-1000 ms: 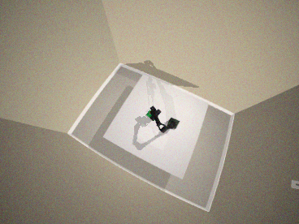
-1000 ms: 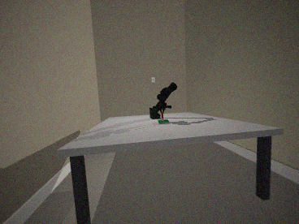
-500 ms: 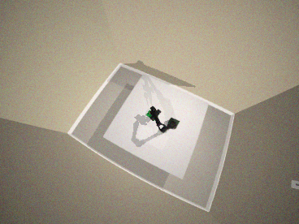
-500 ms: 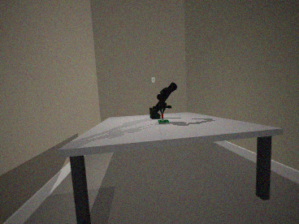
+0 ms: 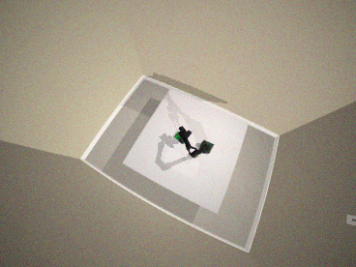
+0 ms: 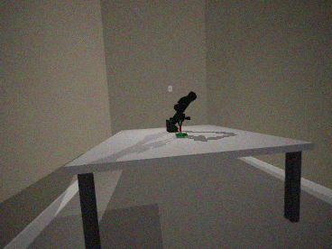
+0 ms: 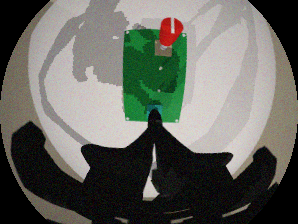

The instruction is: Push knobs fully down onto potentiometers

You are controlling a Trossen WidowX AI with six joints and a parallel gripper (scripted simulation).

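Right now the red knob is 9 cm ahead of my gripper tip, 4 cm to the right of it and 1 cm above it. Also, from my gripper tip: potentiometer: 9 cm ahead, 4 cm to the right, 1 cm below.
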